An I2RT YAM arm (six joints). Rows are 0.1 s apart.
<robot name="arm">
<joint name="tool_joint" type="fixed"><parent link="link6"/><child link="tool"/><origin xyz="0 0 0" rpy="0 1.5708 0"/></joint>
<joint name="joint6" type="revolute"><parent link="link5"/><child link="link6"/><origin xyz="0.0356 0 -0.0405" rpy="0 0 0"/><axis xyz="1 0 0"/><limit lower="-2.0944" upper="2.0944"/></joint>
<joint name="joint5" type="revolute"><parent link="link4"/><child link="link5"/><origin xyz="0.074 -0.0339 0.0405" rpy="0 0 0"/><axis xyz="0 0 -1"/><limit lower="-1.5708" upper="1.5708"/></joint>
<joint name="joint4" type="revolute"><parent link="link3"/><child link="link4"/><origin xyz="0.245 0.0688 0.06" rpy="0 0 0"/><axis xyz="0 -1 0"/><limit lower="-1.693" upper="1.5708"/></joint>
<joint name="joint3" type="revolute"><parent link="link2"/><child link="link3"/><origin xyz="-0.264 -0.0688 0" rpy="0 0 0"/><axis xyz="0 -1 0"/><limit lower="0" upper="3.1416"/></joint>
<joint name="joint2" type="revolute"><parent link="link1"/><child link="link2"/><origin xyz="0.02 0.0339 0.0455" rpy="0 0 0"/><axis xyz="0 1 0"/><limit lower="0" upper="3.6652"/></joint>
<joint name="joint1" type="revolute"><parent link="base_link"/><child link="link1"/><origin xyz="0 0 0.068" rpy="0 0 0"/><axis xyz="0 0 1"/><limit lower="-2.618" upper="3.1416"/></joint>
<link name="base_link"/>
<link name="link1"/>
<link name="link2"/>
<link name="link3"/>
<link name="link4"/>
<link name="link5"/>
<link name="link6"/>
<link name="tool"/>
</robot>
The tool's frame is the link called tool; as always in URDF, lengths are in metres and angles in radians.
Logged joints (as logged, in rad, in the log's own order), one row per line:
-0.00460, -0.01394, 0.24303, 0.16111, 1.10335, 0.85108
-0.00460, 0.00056, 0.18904, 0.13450, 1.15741, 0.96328
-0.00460, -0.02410, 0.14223, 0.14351, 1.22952, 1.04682
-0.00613, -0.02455, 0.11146, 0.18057, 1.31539, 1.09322
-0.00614, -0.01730, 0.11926, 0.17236, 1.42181, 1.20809
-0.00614, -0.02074, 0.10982, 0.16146, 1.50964, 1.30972
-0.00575, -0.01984, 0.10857, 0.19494, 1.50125, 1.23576
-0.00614, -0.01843, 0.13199, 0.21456, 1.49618, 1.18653
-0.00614, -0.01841, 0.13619, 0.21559, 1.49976, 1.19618
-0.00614, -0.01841, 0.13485, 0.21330, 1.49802, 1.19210
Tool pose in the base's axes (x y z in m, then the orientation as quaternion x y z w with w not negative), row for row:
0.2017, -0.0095, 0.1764, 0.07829, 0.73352, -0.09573, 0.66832
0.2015, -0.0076, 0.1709, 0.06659, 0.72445, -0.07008, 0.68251
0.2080, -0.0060, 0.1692, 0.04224, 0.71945, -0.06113, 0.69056
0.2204, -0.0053, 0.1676, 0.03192, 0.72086, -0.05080, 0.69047
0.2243, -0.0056, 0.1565, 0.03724, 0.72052, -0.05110, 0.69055
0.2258, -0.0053, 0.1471, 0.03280, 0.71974, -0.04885, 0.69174
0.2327, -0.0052, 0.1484, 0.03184, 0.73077, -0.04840, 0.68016
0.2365, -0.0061, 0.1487, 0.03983, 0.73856, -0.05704, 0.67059
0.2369, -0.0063, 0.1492, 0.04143, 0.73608, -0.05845, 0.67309
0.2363, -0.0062, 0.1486, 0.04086, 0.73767, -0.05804, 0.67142
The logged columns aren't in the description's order. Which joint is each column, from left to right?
Columns, left to right: joint1, joint6, joint5, joint3, joint2, joint4.
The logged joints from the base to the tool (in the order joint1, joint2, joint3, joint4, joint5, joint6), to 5 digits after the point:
-0.00460, 1.10335, 0.16111, 0.85108, 0.24303, -0.01394
-0.00460, 1.15741, 0.13450, 0.96328, 0.18904, 0.00056
-0.00460, 1.22952, 0.14351, 1.04682, 0.14223, -0.02410
-0.00613, 1.31539, 0.18057, 1.09322, 0.11146, -0.02455
-0.00614, 1.42181, 0.17236, 1.20809, 0.11926, -0.01730
-0.00614, 1.50964, 0.16146, 1.30972, 0.10982, -0.02074
-0.00575, 1.50125, 0.19494, 1.23576, 0.10857, -0.01984
-0.00614, 1.49618, 0.21456, 1.18653, 0.13199, -0.01843
-0.00614, 1.49976, 0.21559, 1.19618, 0.13619, -0.01841
-0.00614, 1.49802, 0.21330, 1.19210, 0.13485, -0.01841

